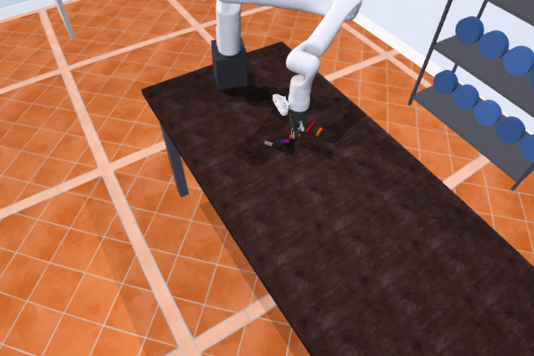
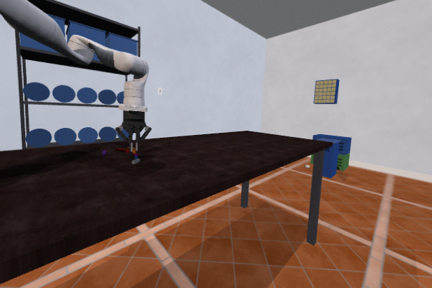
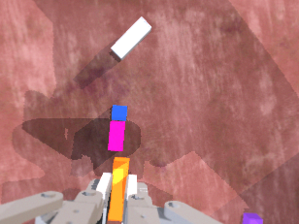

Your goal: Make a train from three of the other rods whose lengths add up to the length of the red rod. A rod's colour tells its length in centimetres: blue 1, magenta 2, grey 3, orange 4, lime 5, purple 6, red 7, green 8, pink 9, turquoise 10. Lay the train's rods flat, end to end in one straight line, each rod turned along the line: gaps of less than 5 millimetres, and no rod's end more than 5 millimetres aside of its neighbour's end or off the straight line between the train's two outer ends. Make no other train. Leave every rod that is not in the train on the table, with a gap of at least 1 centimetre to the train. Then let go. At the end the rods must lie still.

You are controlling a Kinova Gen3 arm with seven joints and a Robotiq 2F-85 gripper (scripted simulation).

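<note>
Right now the magenta rod is 30 mm to the right of my hand, 30 mm below it and 10 mm behind it. The rest, counted from my hand: red rod (90 mm to the left, 30 mm below); then grey rod (90 mm to the right, 40 mm behind, 30 mm below); then blue rod (50 mm to the right, 30 mm below, 20 mm behind).
</note>
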